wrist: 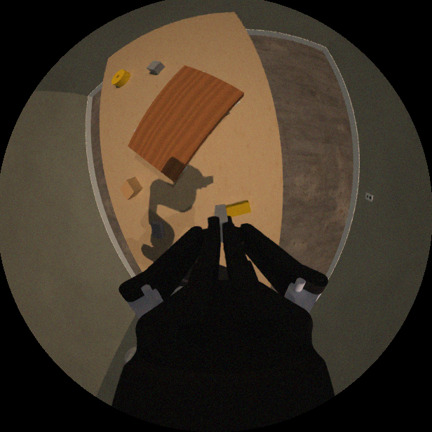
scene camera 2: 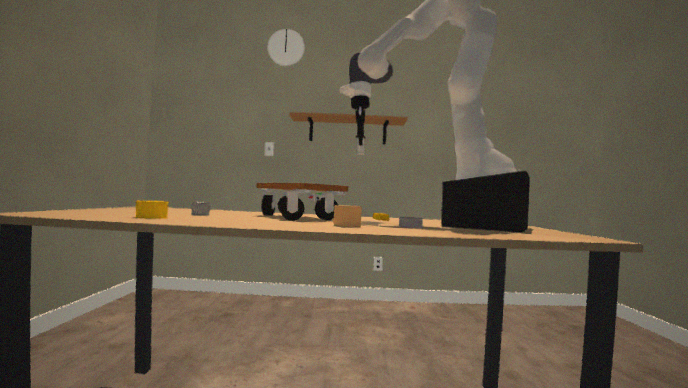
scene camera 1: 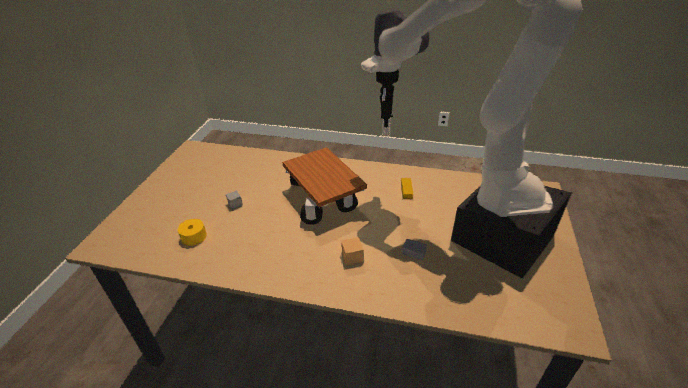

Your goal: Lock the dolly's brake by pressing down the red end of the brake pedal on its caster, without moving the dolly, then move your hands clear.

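Observation:
My gripper [scene camera 1: 386,134], a dolly [scene camera 1: 323,176]. Gripper, in the wrist view [wrist: 220,212]. Dolly, also in the wrist view [wrist: 186,110]. Dolly again, in scene camera 2 [scene camera 2: 292,208].

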